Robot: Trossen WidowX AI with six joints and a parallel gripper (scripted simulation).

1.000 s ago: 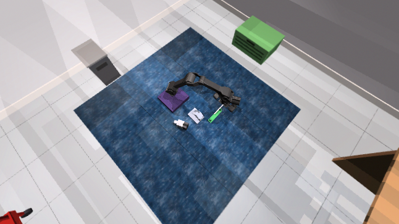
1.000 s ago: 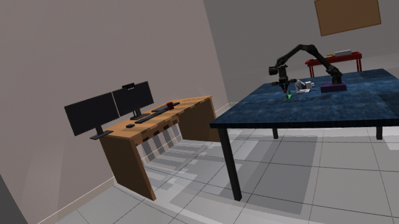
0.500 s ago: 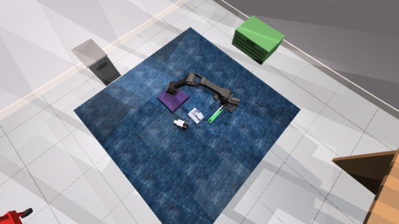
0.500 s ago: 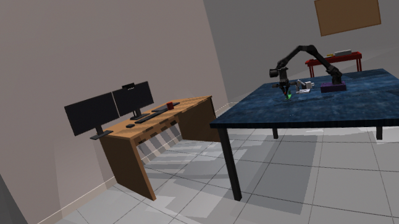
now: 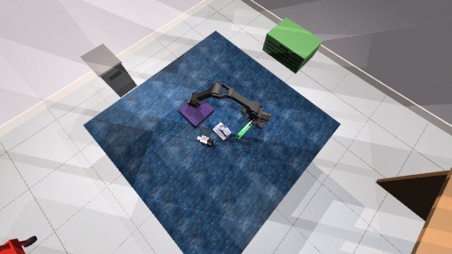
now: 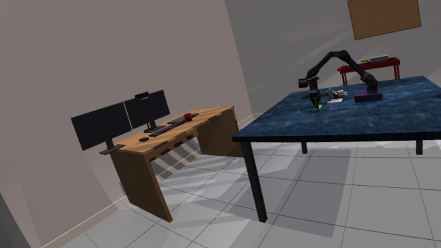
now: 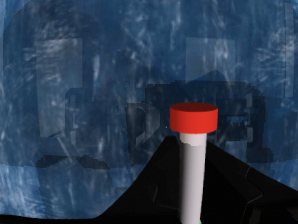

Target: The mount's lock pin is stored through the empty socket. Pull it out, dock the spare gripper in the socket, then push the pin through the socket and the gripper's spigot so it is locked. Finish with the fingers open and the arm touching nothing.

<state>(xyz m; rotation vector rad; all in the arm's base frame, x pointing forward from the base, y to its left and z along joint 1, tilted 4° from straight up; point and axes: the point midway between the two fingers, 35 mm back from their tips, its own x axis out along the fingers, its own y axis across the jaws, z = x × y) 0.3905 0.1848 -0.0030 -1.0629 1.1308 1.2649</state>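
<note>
Now: the green rest 100 mm to the right of my gripper tip. Also, from my gripper tip: mount (100 mm behind, 210 mm to the right, 30 mm above); then spare gripper (150 mm behind, 340 mm to the right).
</note>
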